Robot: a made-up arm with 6 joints. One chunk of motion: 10 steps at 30 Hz.
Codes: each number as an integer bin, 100 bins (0 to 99) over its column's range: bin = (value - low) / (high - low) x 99, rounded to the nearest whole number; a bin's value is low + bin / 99 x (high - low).
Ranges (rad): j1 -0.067..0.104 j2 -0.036..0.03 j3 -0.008..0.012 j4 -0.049..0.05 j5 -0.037..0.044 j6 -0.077..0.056
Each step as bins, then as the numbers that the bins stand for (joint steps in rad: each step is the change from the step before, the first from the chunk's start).
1 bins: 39 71 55 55 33 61
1 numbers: 0.00036 0.01133 0.00311 0.00600 -0.01000 0.00495
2 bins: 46 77 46 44 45 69
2 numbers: 0.01245 0.01533 0.00129 -0.00500 -0.00018 0.01570
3 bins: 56 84 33 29 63 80
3 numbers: 0.02973 0.02000 -0.00133 -0.02000 0.01455 0.03047
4 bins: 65 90 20 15 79 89
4 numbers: 0.04527 0.02400 -0.00396 -0.03400 0.02764 0.04257
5 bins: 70 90 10 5 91 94
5 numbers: 0.05391 0.02400 -0.00598 -0.04400 0.03745 0.04928
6 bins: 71 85 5 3 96 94
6 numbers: 0.05564 0.02067 -0.00699 -0.04600 0.04155 0.04928
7 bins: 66 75 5 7 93 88
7 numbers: 0.04700 0.01400 -0.00699 -0.04200 0.03909 0.04122
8 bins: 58 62 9 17 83 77
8 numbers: 0.03318 0.00533 -0.00618 -0.03200 0.03091 0.02644
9 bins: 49 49 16 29 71 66
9 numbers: 0.01764 -0.00333 -0.00477 -0.02000 0.02109 0.01167
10 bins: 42 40 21 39 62 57
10 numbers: 0.00555 -0.00933 -0.00376 -0.01000 0.01373 -0.00042
